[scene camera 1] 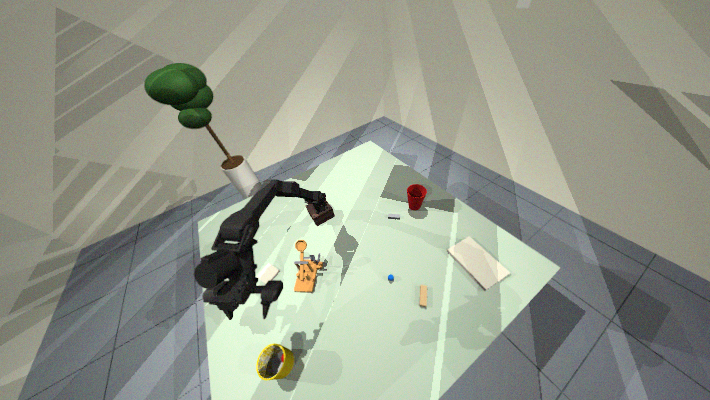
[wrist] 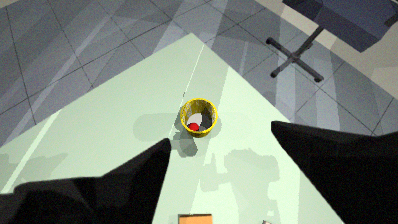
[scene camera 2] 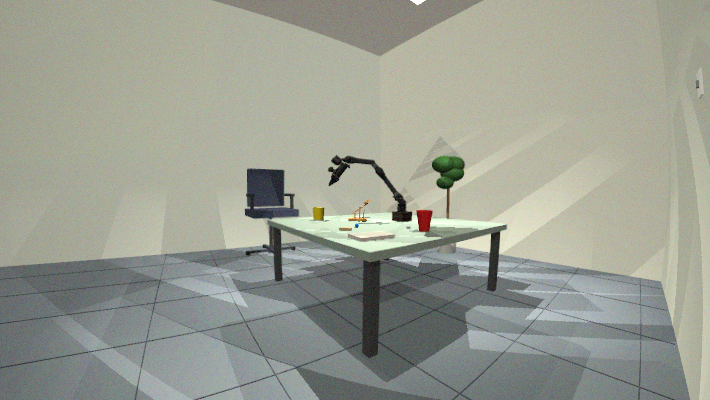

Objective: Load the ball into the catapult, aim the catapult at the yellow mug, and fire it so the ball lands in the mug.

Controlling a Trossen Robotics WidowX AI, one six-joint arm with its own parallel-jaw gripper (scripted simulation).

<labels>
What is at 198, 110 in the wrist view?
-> A yellow mug.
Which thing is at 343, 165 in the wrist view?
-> My gripper.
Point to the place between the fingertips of my gripper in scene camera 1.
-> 248, 318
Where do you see an orange catapult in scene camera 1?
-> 305, 281
</labels>
